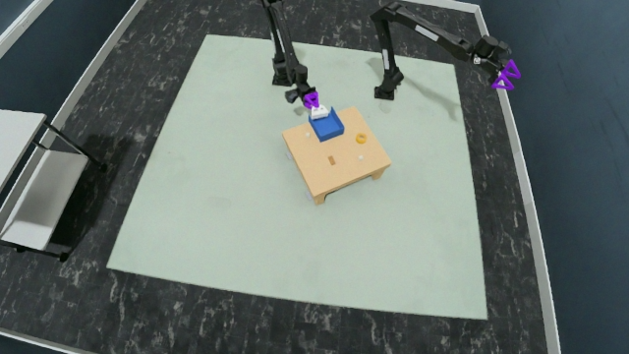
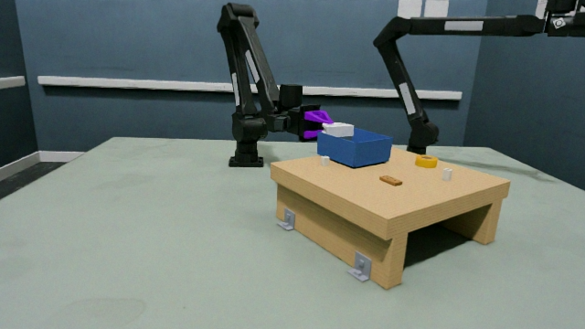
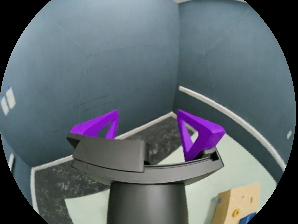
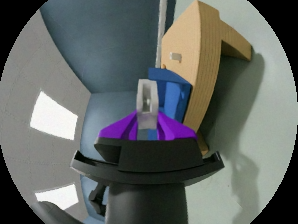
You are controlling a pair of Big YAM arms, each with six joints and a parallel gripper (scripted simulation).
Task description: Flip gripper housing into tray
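Note:
Right now my right hand is 70 mm short of the blue tray, 60 mm to the right of it and 40 mm above it. From my right hand the other things lie so: white gripper housing 20 mm ahead, 10 mm to the left, 10 mm below.

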